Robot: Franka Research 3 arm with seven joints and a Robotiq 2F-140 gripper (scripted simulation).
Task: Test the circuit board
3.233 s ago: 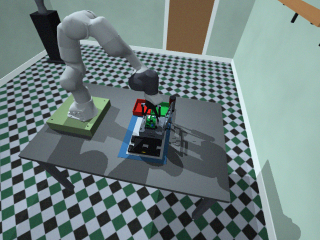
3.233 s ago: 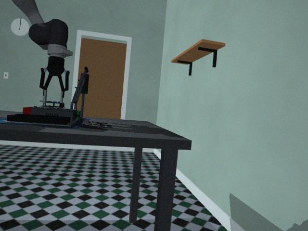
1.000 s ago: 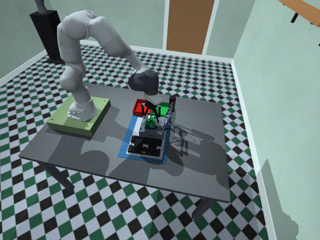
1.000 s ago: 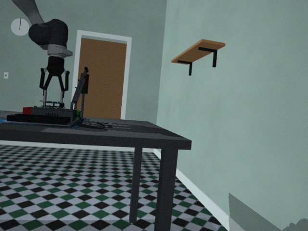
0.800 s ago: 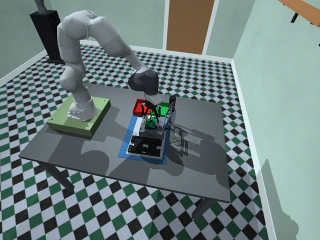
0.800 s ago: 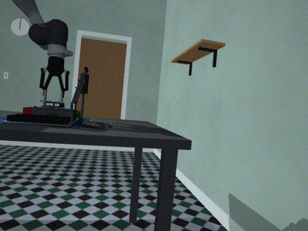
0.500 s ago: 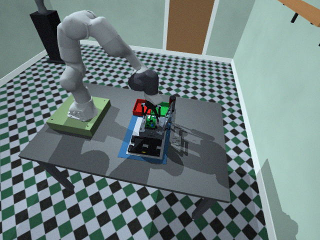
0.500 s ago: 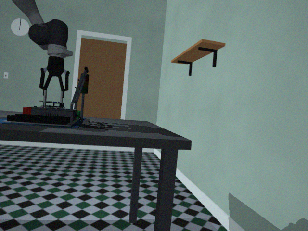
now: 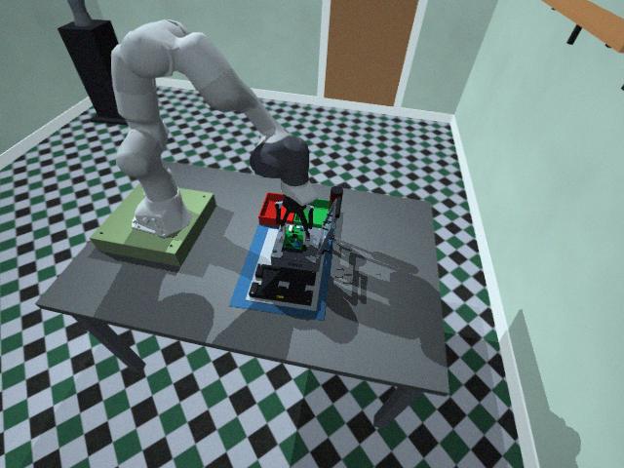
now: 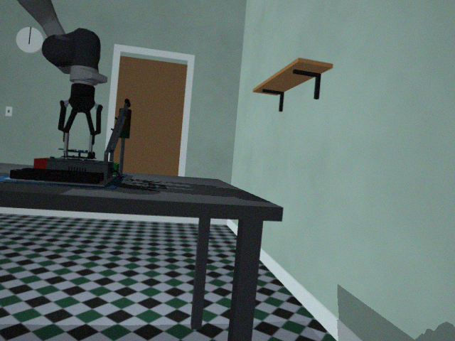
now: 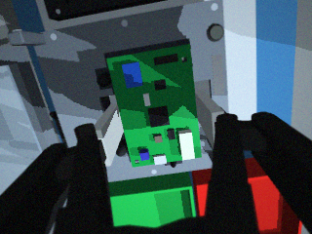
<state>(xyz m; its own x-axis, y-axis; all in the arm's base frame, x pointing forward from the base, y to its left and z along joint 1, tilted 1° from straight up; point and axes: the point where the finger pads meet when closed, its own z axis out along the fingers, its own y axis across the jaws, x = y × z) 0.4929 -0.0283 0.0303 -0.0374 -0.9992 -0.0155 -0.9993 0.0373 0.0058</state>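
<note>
Right now my hand is 20 mm above the green circuit board. Round my hand: tester lid: 130 mm ahead, 10 mm to the right, 80 mm above; then tester plate: 10 mm ahead, 10 mm to the left, 40 mm below; then black latch hook: 60 mm behind, 60 mm to the left, 20 mm below.
</note>
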